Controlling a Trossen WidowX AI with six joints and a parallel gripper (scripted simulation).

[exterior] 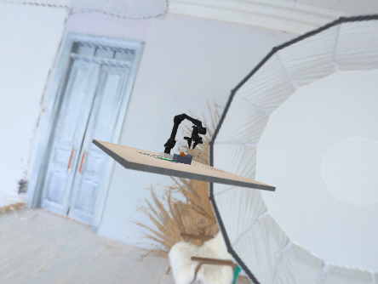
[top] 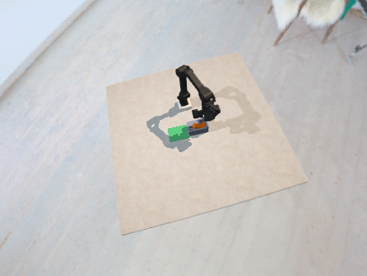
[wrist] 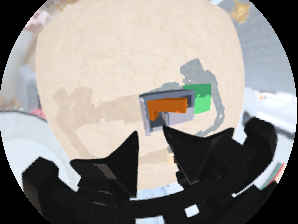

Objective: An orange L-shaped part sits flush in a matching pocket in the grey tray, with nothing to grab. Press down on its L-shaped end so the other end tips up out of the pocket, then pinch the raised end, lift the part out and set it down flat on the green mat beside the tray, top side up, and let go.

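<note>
Now: gripper tip 1 cm past the orange L-shaped part, 4 cm to the left of it and 10 cm above it. Round my gripper tip: green mat (3 cm behind, 22 cm to the right, 16 cm below).
</note>
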